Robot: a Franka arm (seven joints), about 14 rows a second.
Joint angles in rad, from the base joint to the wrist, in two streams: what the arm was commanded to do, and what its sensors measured. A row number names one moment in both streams.
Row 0, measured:
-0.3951 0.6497 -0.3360 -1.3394 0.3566 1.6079 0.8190
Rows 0 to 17, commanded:
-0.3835 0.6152 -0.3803 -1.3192 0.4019 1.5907 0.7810
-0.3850 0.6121 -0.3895 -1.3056 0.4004 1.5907 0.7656
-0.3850 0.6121 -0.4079 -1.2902 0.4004 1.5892 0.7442
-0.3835 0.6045 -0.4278 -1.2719 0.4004 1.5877 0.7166
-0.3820 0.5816 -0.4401 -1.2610 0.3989 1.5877 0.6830
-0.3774 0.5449 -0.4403 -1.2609 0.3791 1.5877 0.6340
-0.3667 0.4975 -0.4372 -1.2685 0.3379 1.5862 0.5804
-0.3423 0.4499 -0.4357 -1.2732 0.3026 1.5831 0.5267
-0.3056 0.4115 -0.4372 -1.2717 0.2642 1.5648 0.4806
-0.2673 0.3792 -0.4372 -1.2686 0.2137 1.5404 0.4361
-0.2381 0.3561 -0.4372 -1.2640 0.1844 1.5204 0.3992
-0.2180 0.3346 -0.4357 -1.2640 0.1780 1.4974 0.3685
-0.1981 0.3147 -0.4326 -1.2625 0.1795 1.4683 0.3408
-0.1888 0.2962 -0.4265 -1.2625 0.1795 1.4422 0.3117
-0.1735 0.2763 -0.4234 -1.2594 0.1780 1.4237 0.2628
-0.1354 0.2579 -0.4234 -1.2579 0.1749 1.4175 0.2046
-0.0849 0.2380 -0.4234 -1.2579 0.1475 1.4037 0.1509
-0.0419 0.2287 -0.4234 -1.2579 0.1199 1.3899 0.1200
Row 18, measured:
-0.1302 0.2714 -0.4184 -1.2440 0.1809 1.4169 0.1908
